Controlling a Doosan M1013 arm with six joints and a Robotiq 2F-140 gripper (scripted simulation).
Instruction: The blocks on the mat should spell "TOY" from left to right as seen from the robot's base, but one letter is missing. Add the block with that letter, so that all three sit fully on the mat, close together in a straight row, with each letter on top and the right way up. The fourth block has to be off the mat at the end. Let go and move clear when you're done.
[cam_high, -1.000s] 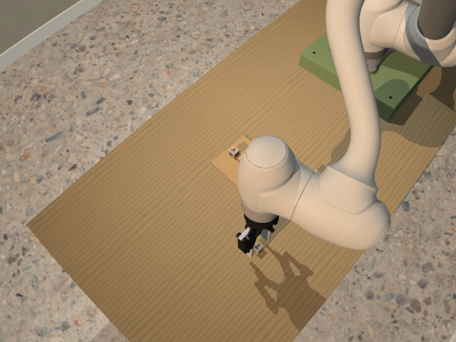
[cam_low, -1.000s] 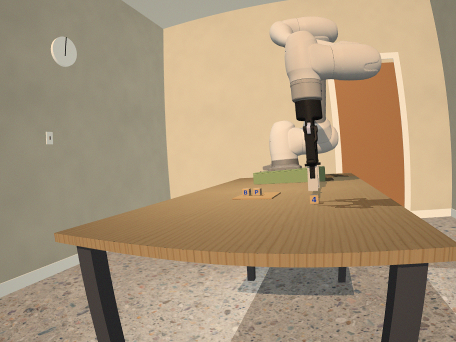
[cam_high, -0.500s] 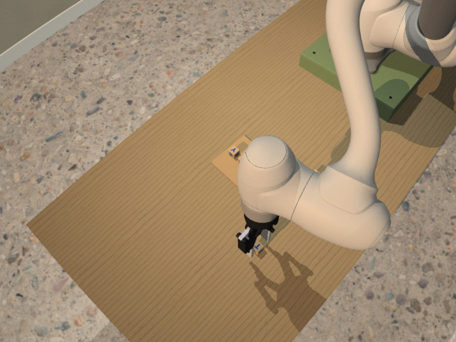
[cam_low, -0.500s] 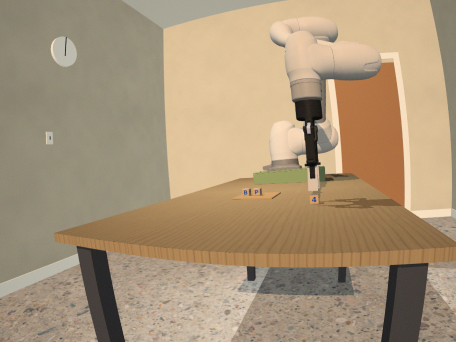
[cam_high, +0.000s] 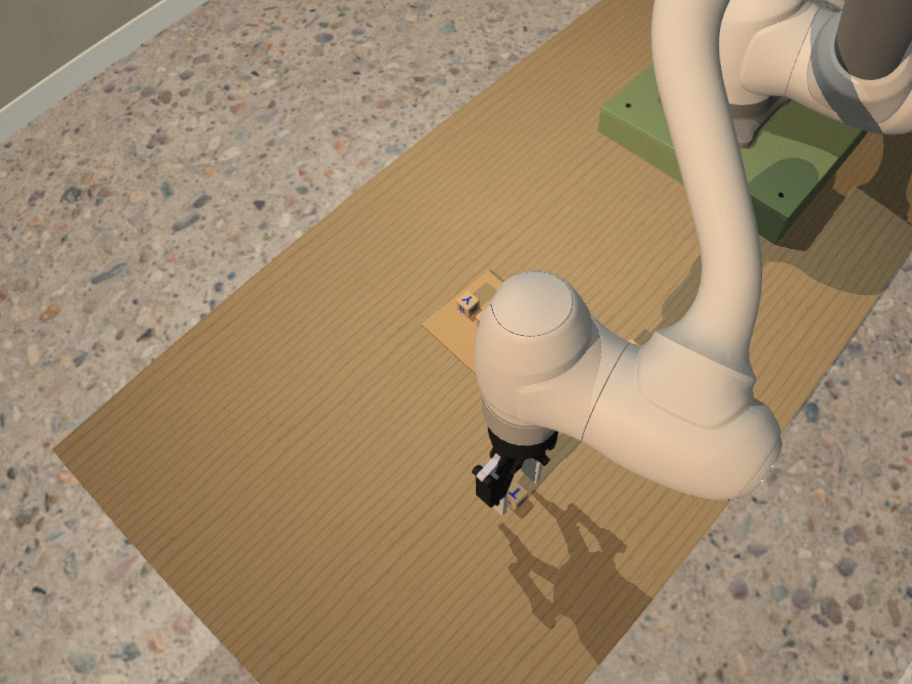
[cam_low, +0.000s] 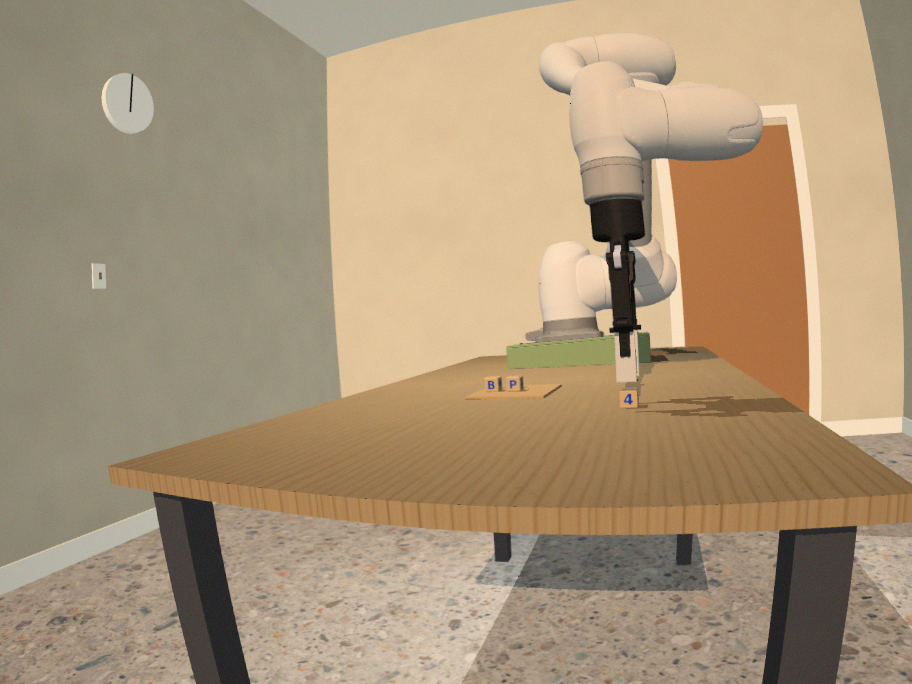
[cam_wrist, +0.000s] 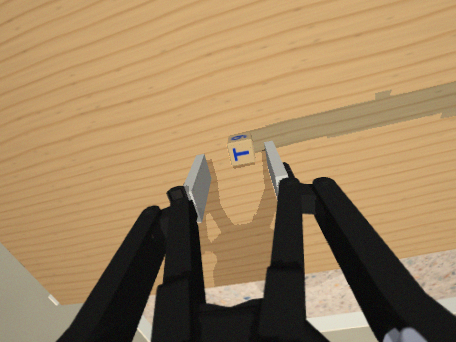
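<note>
Now: hand 60 mm above the T block. The rest, counted from my hand: O block 190 mm behind, 200 mm to the right, 50 mm below; then Y block 190 mm behind, 240 mm to the right, 50 mm below; then tan mat 190 mm behind, 200 mm to the right, 70 mm below.
</note>
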